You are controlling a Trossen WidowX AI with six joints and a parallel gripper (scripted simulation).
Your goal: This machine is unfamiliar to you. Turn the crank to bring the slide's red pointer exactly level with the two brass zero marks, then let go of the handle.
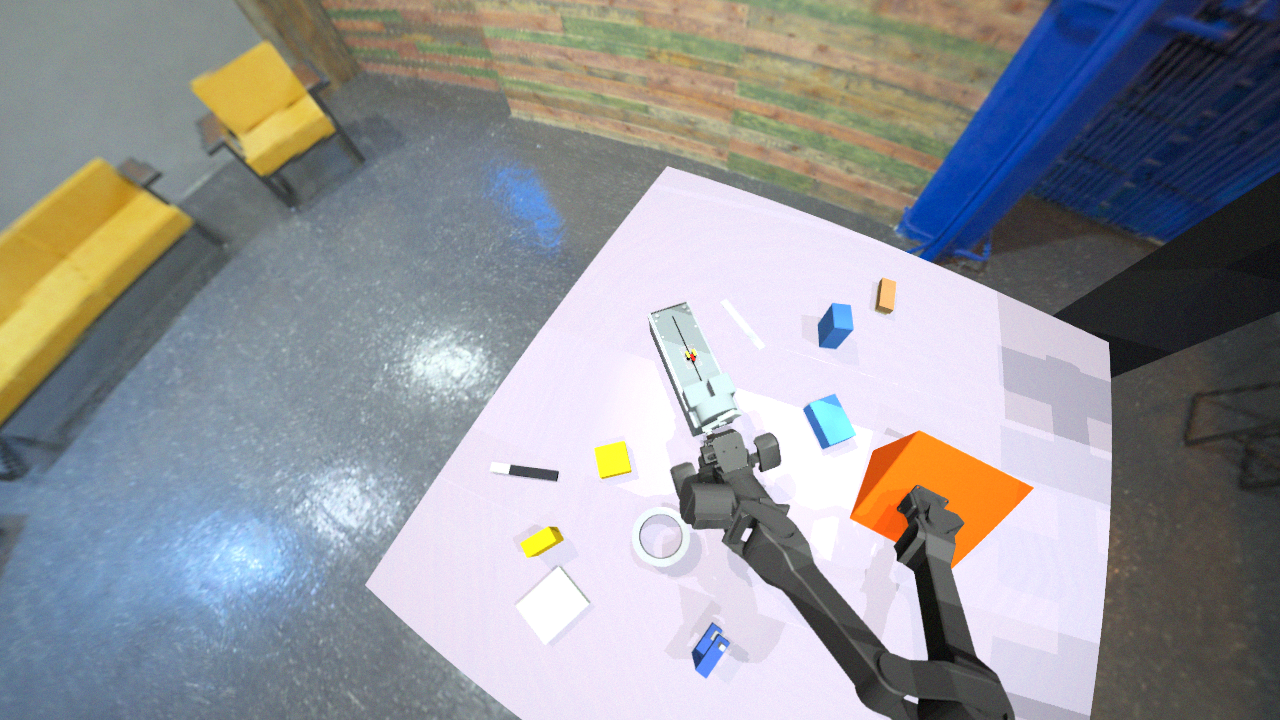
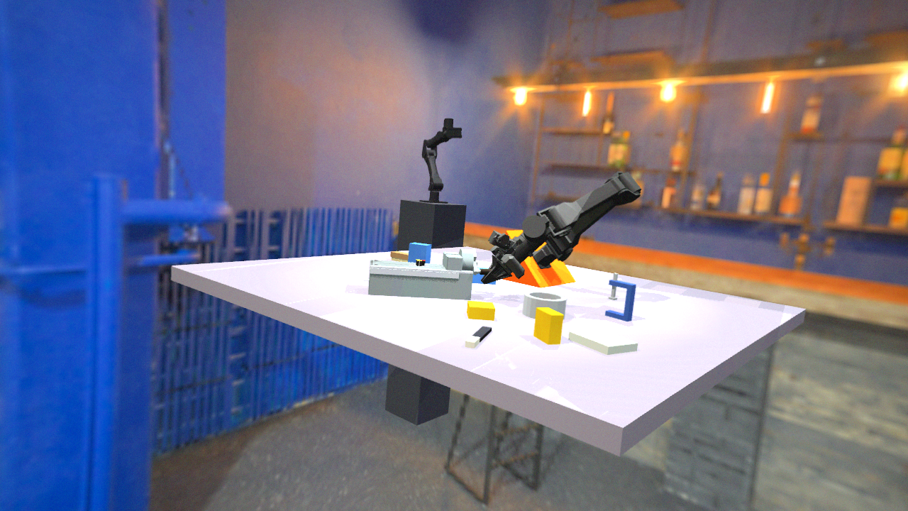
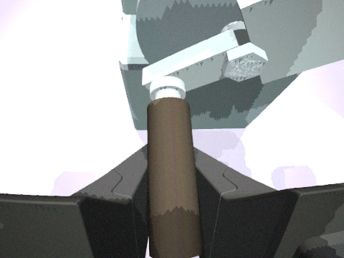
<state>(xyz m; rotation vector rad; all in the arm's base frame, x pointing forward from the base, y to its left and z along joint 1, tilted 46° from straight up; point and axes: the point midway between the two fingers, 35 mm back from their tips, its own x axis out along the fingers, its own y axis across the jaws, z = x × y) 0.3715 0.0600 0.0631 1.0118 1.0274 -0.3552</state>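
The brown crank handle is 30 mm above my gripper tip, 10 mm to the left of it and 10 mm behind it. From my gripper tip the other things lie so: metal strip 290 mm to the right, 60 mm ahead, 40 mm below; blue clamp 310 mm to the left, 160 mm behind, 10 mm above; red pointer 120 mm to the right, 100 mm ahead, 40 mm above.
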